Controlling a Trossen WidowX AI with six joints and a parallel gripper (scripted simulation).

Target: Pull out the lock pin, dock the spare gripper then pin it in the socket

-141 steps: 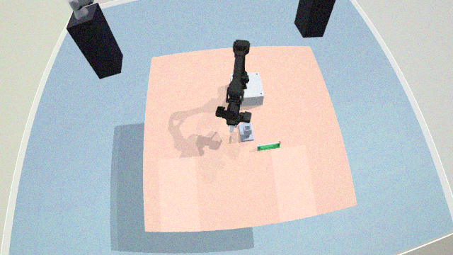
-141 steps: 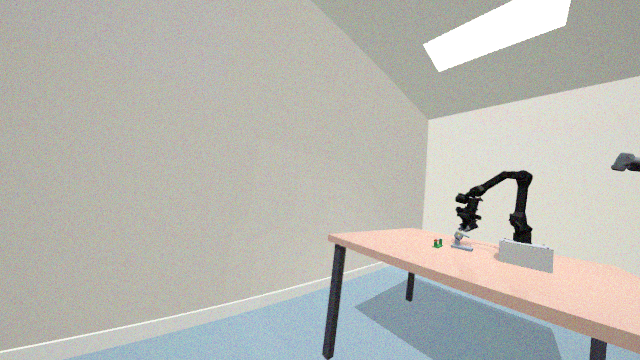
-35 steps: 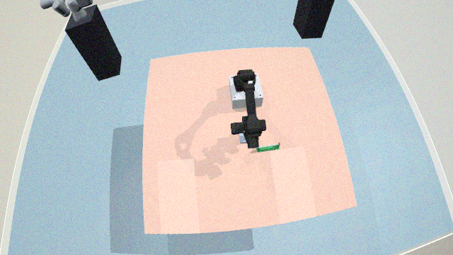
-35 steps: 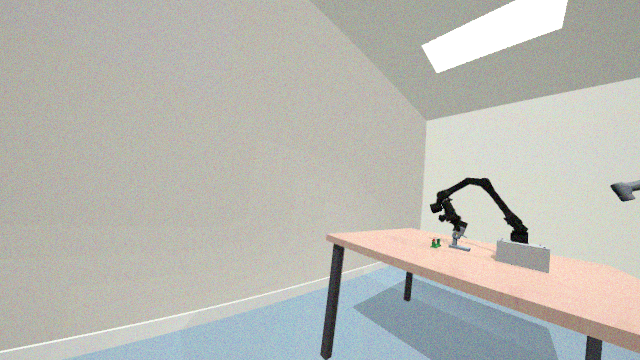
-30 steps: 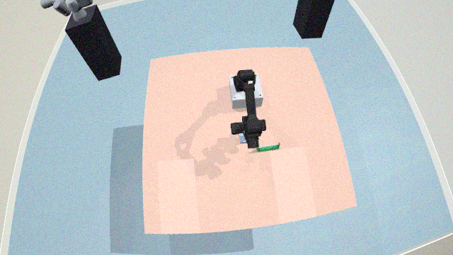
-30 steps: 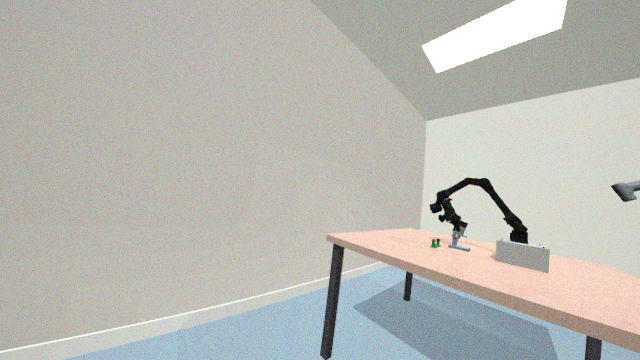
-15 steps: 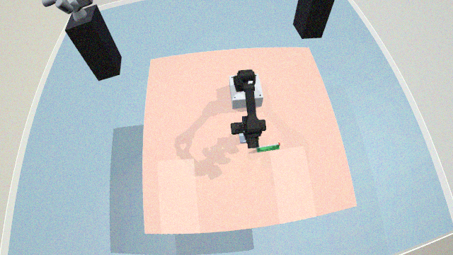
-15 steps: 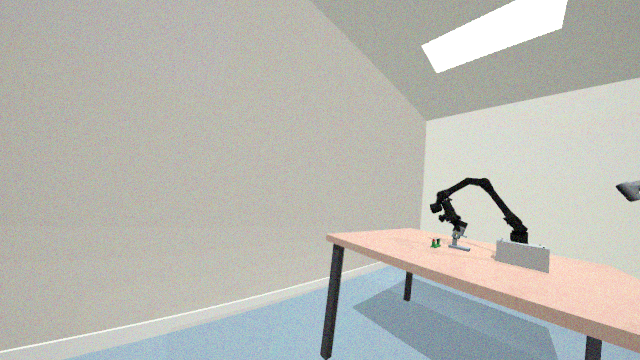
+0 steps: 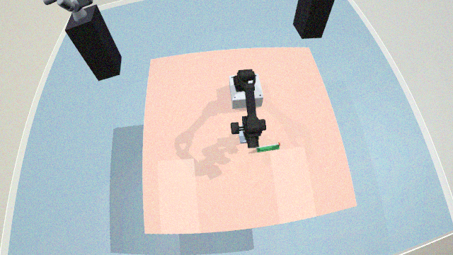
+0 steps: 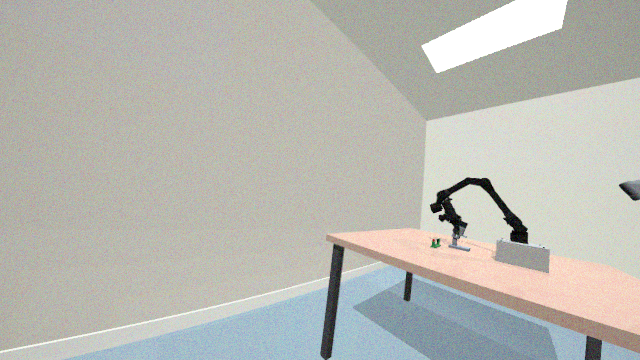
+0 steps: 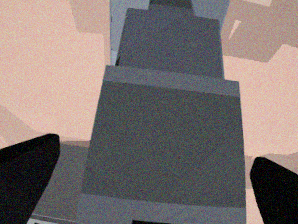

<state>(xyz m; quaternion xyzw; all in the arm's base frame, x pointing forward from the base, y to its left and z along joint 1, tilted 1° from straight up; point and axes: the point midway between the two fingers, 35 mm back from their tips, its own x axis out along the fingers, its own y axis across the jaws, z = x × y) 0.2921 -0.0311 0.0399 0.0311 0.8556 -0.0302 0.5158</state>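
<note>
The spare gripper is 10 mm ahead of my gripper tip and 10 mm above it. Also, from my gripper tip: green cradle: 120 mm ahead, 110 mm to the left, 90 mm below; mount socket: 60 mm below, 10 mm ahead.
</note>
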